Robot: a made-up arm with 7 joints. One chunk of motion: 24 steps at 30 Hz.
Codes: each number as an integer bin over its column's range. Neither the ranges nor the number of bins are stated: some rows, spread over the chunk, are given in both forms.
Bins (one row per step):
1: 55 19 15 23 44 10 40
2: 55 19 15 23 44 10 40
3: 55 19 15 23 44 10 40
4: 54 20 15 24 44 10 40
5: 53 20 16 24 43 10 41
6: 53 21 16 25 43 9 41
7: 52 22 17 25 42 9 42
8: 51 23 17 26 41 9 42
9: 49 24 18 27 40 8 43
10: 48 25 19 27 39 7 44
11: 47 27 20 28 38 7 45
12: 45 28 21 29 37 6 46
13: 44 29 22 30 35 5 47
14: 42 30 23 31 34 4 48
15: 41 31 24 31 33 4 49
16: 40 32 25 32 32 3 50
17: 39 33 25 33 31 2 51
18: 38 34 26 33 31 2 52
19: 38 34 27 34 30 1 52
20: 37 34 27 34 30 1 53
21: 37 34 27 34 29 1 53
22: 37 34 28 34 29 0 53
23: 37 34 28 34 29 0 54
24: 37 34 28 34 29 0 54
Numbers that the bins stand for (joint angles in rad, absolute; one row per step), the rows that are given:
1: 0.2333 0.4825 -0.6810 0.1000 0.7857 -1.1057 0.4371
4: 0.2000 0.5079 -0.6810 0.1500 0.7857 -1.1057 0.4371
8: 0.1000 0.5841 -0.5984 0.2500 0.5971 -1.1571 0.5400
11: -0.0333 0.6857 -0.4746 0.3500 0.4086 -1.2600 0.6943
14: -0.2000 0.7619 -0.3508 0.5000 0.1571 -1.4143 0.8486
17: -0.3000 0.8381 -0.2683 0.6000 -0.0314 -1.5171 1.0029
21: -0.3667 0.8635 -0.1857 0.6500 -0.1571 -1.5686 1.1057
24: -0.3667 0.8635 -0.1444 0.6500 -0.1571 -1.6200 1.1571
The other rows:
2: 0.2333 0.4825 -0.6810 0.1000 0.7857 -1.1057 0.4371
3: 0.2333 0.4825 -0.6810 0.1000 0.7857 -1.1057 0.4371
5: 0.1667 0.5079 -0.6397 0.1500 0.7229 -1.1057 0.4886
6: 0.1667 0.5333 -0.6397 0.2000 0.7229 -1.1571 0.4886
7: 0.1333 0.5587 -0.5984 0.2000 0.6600 -1.1571 0.5400
9: 0.0333 0.6095 -0.5571 0.3000 0.5343 -1.2086 0.5914
10: 0.0000 0.6349 -0.5159 0.3000 0.4714 -1.2600 0.6429
12: -0.1000 0.7111 -0.4333 0.4000 0.3457 -1.3114 0.7457
13: -0.1333 0.7365 -0.3921 0.4500 0.2200 -1.3629 0.7971
15: -0.2333 0.7873 -0.3095 0.5000 0.0943 -1.4143 0.9000
16: -0.2667 0.8127 -0.2683 0.5500 0.0314 -1.4657 0.9514
18: -0.3333 0.8635 -0.2270 0.6000 -0.0314 -1.5171 1.0543
19: -0.3333 0.8635 -0.1857 0.6500 -0.0943 -1.5686 1.0543
20: -0.3667 0.8635 -0.1857 0.6500 -0.0943 -1.5686 1.1057
22: -0.3667 0.8635 -0.1444 0.6500 -0.1571 -1.6200 1.1057
23: -0.3667 0.8635 -0.1444 0.6500 -0.1571 -1.6200 1.1571

